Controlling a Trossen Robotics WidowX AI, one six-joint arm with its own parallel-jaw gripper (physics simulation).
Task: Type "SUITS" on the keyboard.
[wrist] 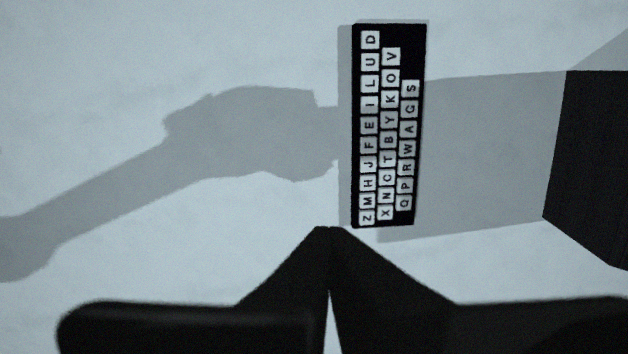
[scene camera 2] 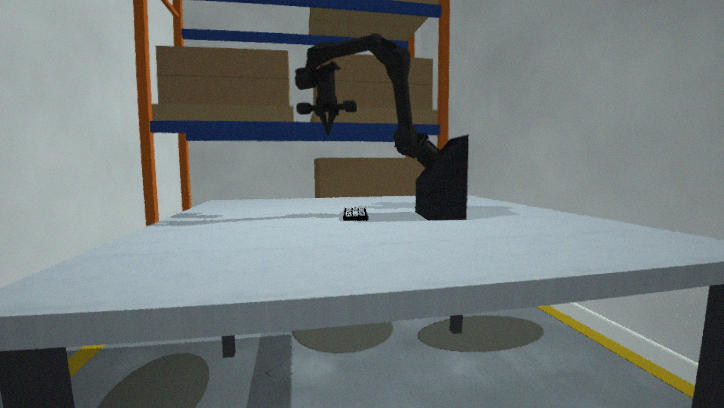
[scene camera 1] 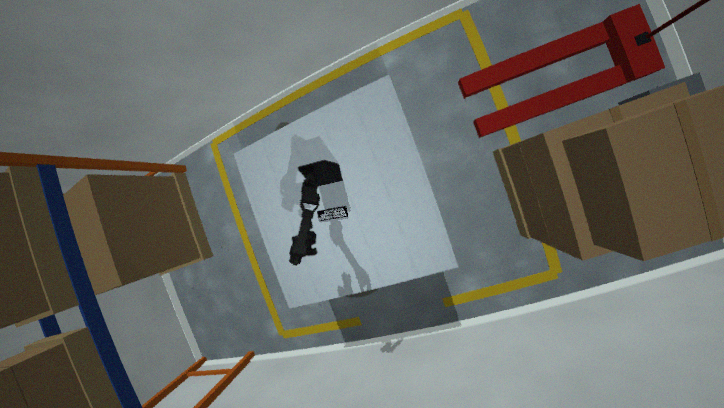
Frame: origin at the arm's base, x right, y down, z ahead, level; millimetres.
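Seen in the pictures: gripper, fingertip midpoint: (wrist: 327,239) (scene camera 2: 328,134) (scene camera 1: 315,234); arm's base at its link origin: (scene camera 2: 435,160) (scene camera 1: 311,176).
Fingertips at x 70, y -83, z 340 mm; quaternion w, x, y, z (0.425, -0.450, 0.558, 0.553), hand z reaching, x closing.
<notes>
Offsets run from my fingertips to a thing's top centre. Level surfaces: height alone.
A black keyboard @(dx -41, dy +242, dz -79 mm) (scene camera 1: 332,213) (scene camera 2: 355,213) (wrist: 389,125) with white letter keys in three rows lies flat on the table. In the wrist view the S key @(dx +1, dy +242, dz -107 mm) (wrist: 410,88), U key @(dx +33, dy +242, dz -72 mm) (wrist: 370,61), I key @(dx -7, dy +242, dz -64 mm) (wrist: 369,104) and T key @(dx -66, dy +242, dz -74 mm) (wrist: 387,159) can be read. My gripper (scene camera 2: 328,132) (wrist: 327,239) is shut and empty, and its fingers point down. It is high above the table in scene camera 2. In the wrist view the fingertips show just below the Z end of the keyboard. In scene camera 1 the fingertips cannot be made out.
The pale table @(dy +258 mm) (scene camera 1: 395,202) (scene camera 2: 303,263) bears the arm's black base (scene camera 1: 324,172) (scene camera 2: 445,182) (wrist: 595,160). Shadows of the arm and base fall across it. Off the table are a shelf rack (scene camera 2: 143,111) with boxes, a red pallet jack (scene camera 1: 633,45) and stacked cardboard boxes (scene camera 1: 653,187).
</notes>
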